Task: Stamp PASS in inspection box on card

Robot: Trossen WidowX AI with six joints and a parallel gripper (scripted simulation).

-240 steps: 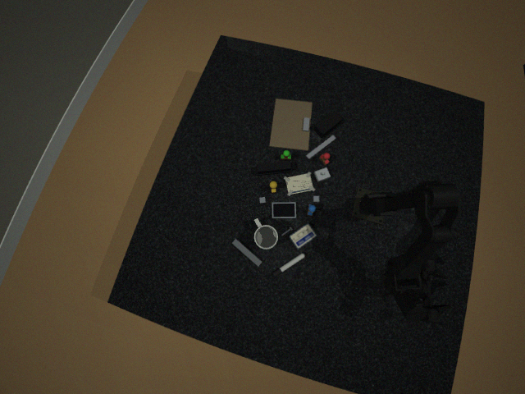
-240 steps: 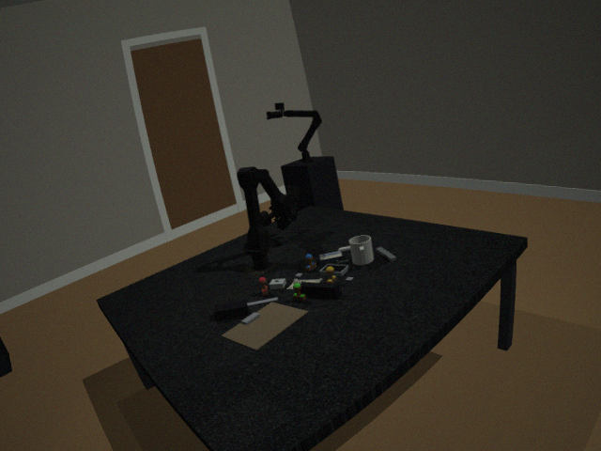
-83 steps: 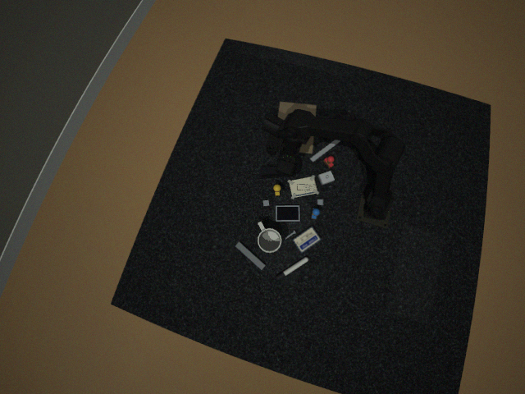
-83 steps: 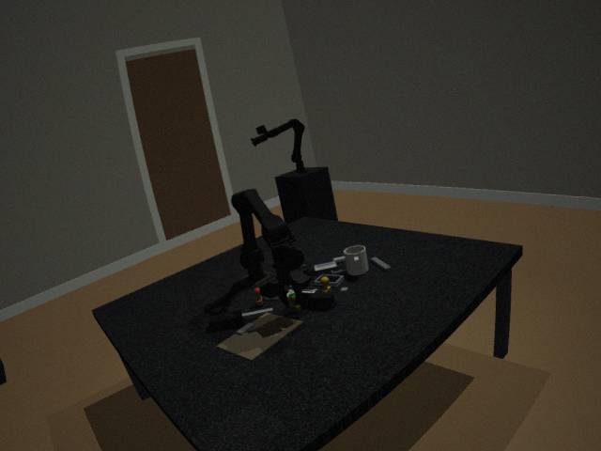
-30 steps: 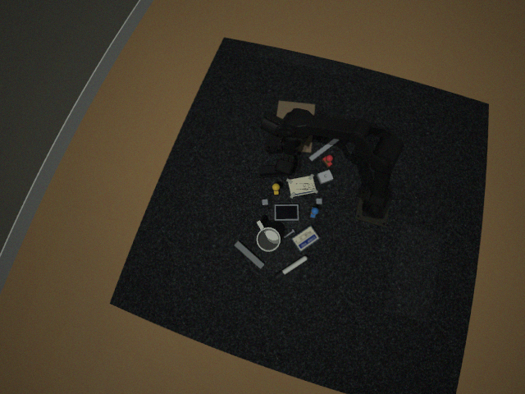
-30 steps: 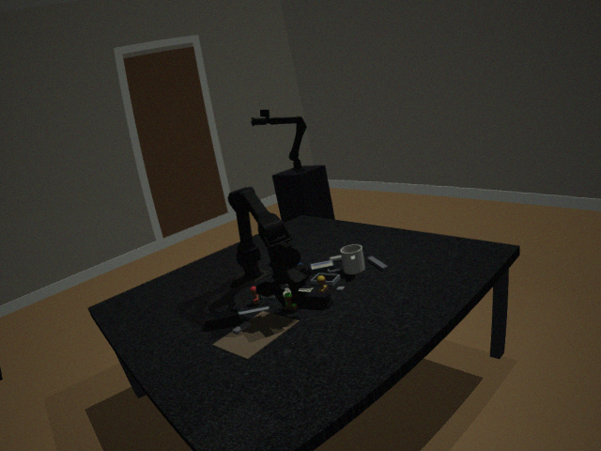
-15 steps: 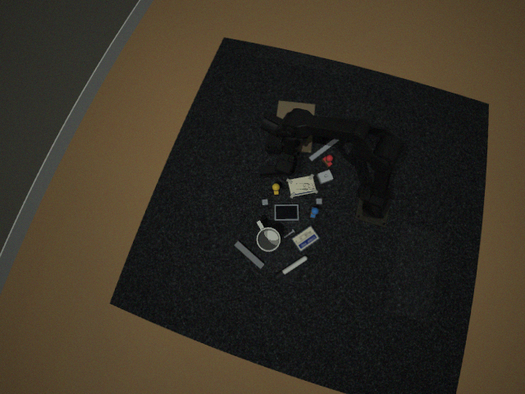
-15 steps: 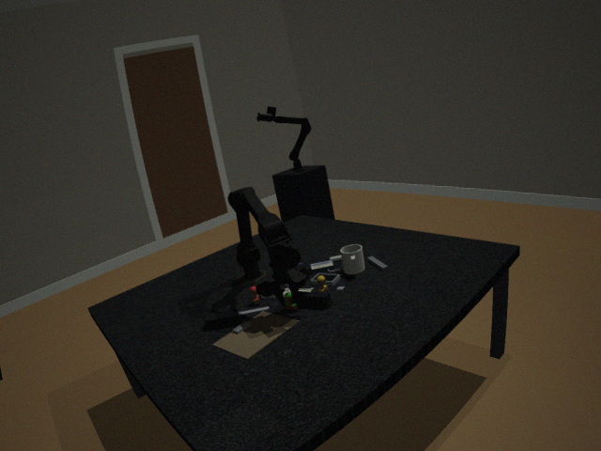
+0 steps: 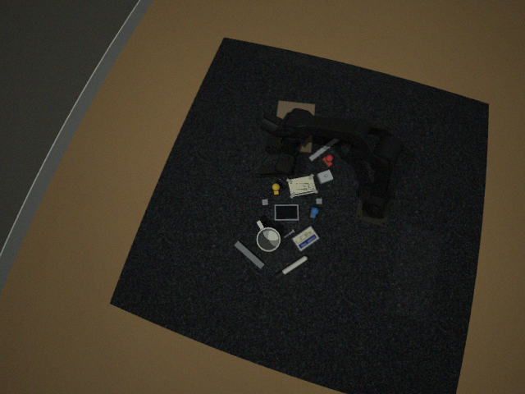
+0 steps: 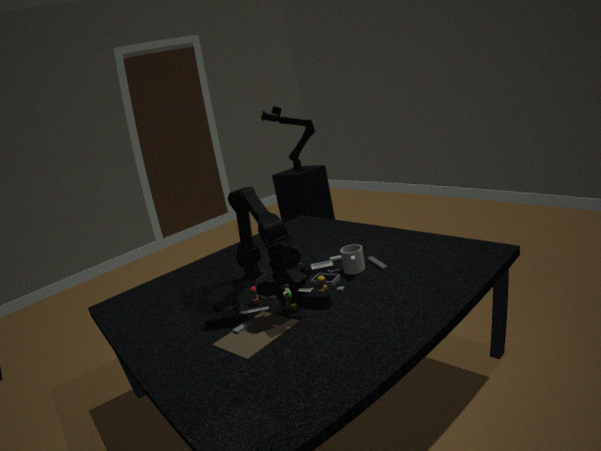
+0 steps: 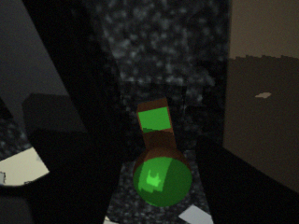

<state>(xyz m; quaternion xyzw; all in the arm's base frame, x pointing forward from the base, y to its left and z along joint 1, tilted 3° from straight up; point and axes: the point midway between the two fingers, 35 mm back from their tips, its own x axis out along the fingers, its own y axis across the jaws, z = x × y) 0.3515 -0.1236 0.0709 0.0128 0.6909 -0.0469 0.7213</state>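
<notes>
Right now the PASS stamp is 1 cm below my gripper tip. Also, from my gripper tip: yellow-knob stamp (13 cm to the left, 2 cm ahead, 1 cm below); red-knob stamp (15 cm behind, 2 cm to the right, 1 cm below); cream card (9 cm to the left, 8 cm behind, 3 cm below).
</notes>
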